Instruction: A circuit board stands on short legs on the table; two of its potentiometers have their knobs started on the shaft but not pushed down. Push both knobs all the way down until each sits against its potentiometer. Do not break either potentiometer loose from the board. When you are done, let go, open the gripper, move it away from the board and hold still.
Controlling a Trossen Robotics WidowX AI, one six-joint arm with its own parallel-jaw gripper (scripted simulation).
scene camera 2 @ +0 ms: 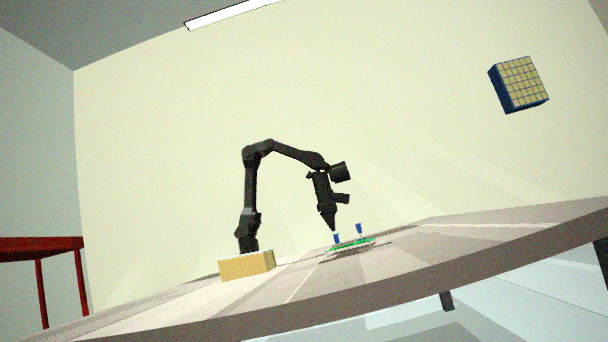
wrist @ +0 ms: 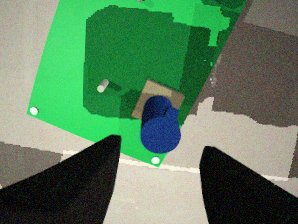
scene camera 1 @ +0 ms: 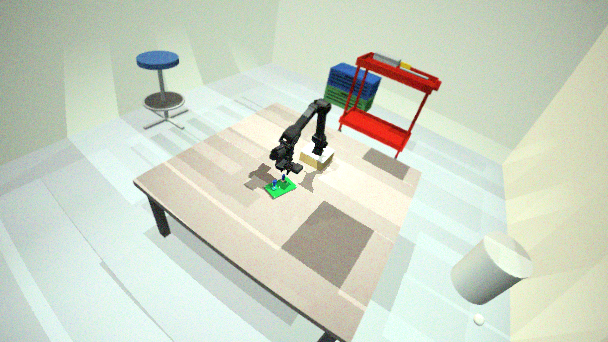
Path:
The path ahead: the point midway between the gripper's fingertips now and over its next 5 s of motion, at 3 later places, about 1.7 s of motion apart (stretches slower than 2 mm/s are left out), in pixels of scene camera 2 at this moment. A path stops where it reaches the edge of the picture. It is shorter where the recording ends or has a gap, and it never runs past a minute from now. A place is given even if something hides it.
The gripper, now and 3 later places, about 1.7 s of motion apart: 333,231; 356,222; 357,224; 358,227

